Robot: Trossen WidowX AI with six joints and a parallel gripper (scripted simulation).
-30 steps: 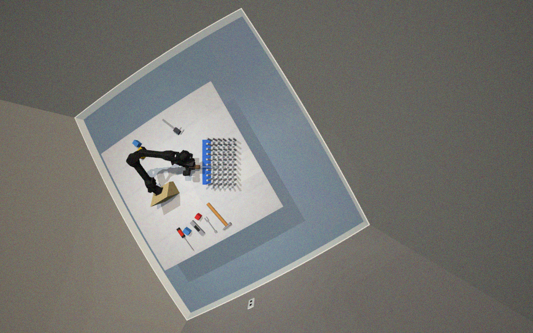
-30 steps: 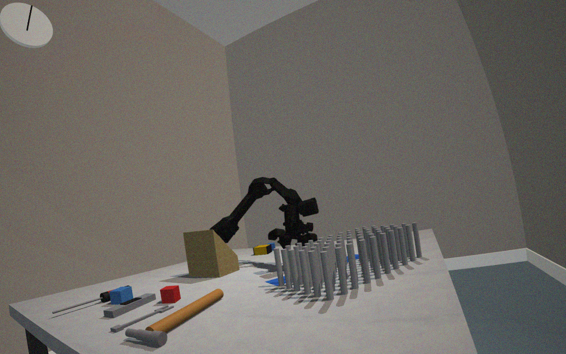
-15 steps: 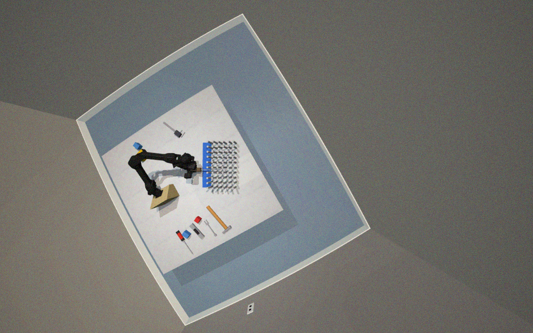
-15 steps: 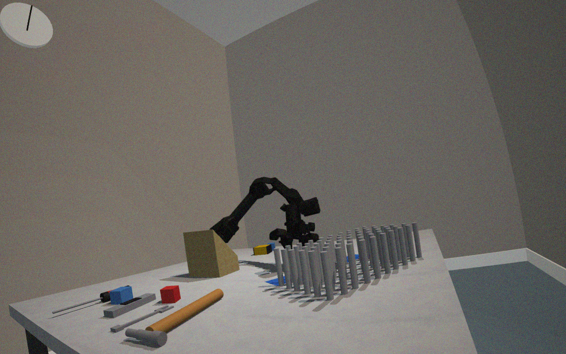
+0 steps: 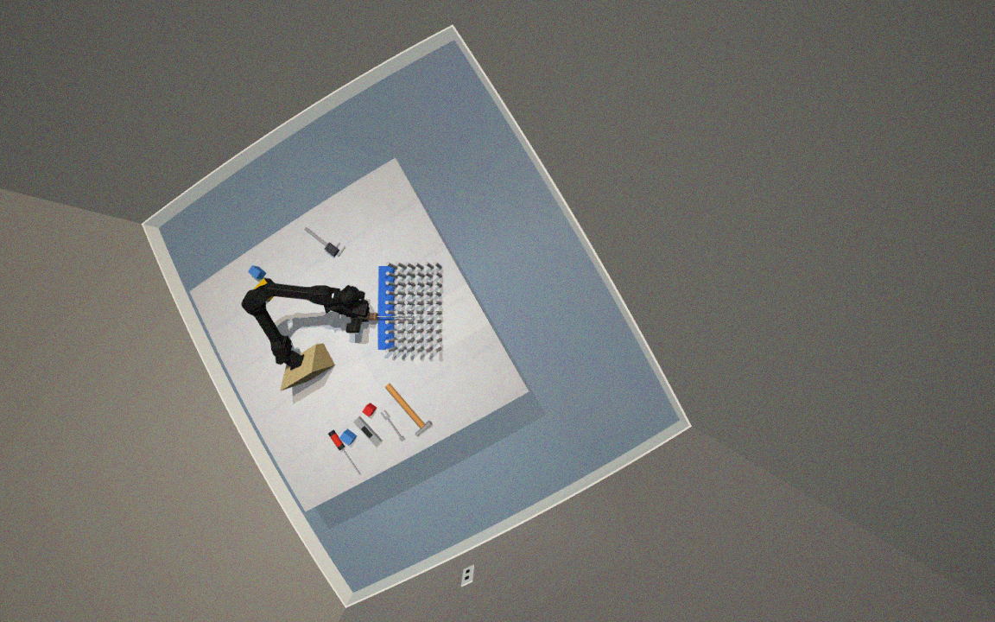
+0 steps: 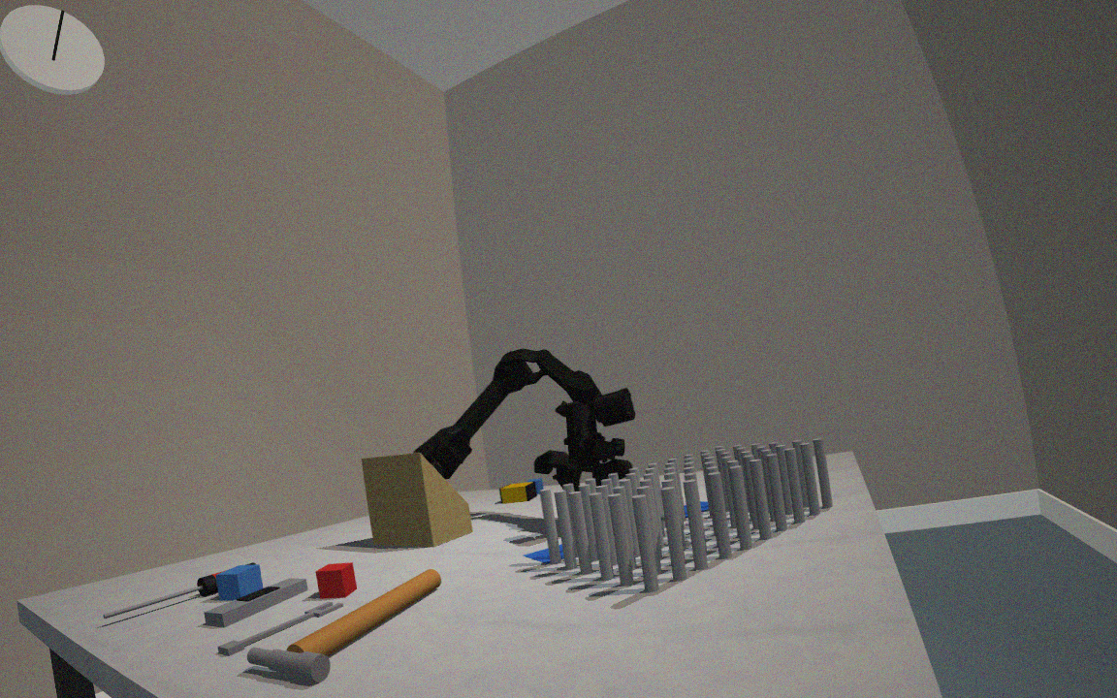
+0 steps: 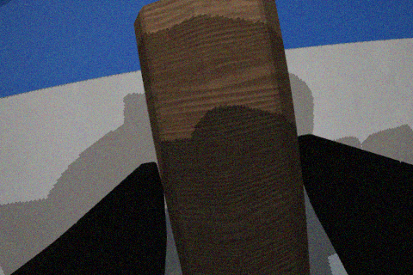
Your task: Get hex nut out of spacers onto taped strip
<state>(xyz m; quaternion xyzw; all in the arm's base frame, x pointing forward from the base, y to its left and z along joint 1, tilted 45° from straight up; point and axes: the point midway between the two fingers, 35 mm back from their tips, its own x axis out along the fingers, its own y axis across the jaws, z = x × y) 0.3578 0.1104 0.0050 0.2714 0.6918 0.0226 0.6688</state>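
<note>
The blue taped strip lies 80 mm ahead of my gripper tip, 30 mm below it and 10 mm to the left of it. From my gripper tip the other things lie so: wrench 520 mm to the right, 110 mm behind, 30 mm below; grey bar 500 mm to the right, 240 mm behind, 20 mm below; red cube 400 mm to the right, 180 mm behind, 20 mm below.
</note>
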